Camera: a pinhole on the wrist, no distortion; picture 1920 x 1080 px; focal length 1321.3 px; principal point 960.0 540.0 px. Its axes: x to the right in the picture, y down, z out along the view. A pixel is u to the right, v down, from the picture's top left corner.
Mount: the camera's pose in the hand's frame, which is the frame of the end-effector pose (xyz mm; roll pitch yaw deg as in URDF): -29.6 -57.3 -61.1 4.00 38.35 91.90
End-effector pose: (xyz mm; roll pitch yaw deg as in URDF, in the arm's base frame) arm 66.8 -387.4 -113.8 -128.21 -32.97 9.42
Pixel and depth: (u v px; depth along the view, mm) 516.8 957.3 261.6
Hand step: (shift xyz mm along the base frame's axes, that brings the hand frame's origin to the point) -19.6 134.7 -182.4
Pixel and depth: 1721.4 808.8 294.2
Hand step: 83.4 -95.0 -248.6
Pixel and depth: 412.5 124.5 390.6
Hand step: 195.1 265.9 -149.8
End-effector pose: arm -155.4 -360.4 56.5 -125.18 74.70 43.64
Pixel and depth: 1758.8 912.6 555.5
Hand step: -295.3 -525.3 15.9
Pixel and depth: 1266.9 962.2 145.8
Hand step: -57.1 -63.4 49.1
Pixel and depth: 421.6 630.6 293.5
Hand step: -247.2 14.7 -12.8
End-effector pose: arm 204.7 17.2 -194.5 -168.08 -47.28 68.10
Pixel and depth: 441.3 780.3 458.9
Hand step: 94.2 234.7 -350.1
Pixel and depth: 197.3 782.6 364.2
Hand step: 13.5 219.3 -291.9
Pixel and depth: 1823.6 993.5 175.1
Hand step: 116.1 -78.6 -87.0
